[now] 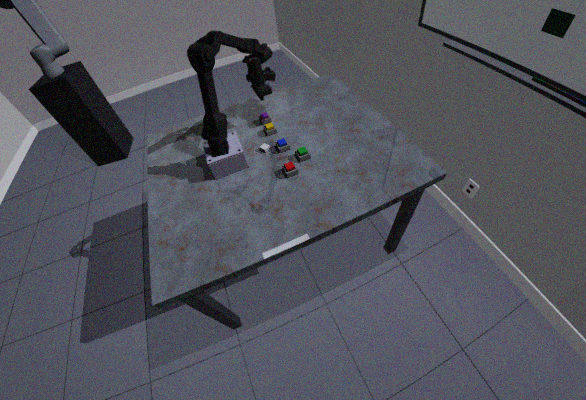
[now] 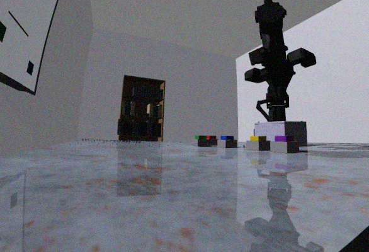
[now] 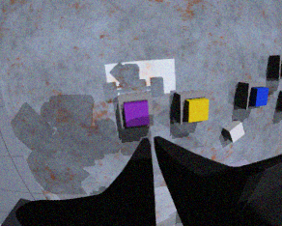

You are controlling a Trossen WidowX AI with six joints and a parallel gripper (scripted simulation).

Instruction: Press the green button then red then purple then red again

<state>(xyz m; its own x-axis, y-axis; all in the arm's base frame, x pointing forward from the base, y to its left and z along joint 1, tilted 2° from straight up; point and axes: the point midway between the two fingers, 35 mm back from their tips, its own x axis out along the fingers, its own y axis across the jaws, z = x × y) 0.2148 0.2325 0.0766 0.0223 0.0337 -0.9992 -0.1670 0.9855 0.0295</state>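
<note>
Right now my gripper tip is 360 mm to the left of the red button, 90 mm above it and 30 mm short of it. The rest, counted from my gripper tip: purple button 90 mm below, 10 mm behind; small white block 190 mm to the right, 110 mm below, 40 mm behind; yellow button 90 mm to the right, 90 mm below.
</note>
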